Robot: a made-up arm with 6 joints.
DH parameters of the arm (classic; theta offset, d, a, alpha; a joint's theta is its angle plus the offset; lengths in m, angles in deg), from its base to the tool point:
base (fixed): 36.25 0 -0.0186 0
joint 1: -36.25 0.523 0.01 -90
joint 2: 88.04 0 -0.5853 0
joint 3: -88.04 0.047 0.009 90
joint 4: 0 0.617 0.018 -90
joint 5: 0 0.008 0.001 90
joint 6: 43.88 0 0.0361 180
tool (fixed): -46.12 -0.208 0 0
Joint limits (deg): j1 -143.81..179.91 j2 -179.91..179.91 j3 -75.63..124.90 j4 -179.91..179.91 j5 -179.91..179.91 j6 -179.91..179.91
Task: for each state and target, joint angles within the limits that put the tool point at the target. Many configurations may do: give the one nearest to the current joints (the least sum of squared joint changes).
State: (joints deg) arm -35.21 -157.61 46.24 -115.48 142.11 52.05
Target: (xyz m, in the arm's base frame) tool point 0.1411 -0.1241 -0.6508
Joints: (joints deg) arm -6.39 -179.91 2.81 -152.21 102.08 60.15
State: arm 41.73 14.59 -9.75 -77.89 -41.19 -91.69
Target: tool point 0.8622 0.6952 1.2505
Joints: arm 29.76 45.52 22.96 -83.14 -53.29 -92.51
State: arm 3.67 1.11 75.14 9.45 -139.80 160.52
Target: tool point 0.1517 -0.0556 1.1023
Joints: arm -21.99 -23.94 111.75 19.15 -152.24 165.05
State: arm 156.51 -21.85 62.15 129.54 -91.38 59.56
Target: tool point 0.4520 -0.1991 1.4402
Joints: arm 142.99 -54.91 46.17 125.96 -94.98 60.03
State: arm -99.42 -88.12 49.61 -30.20 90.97 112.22
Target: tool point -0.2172 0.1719 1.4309
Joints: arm -64.77 -58.75 65.10 -47.23 91.19 114.61
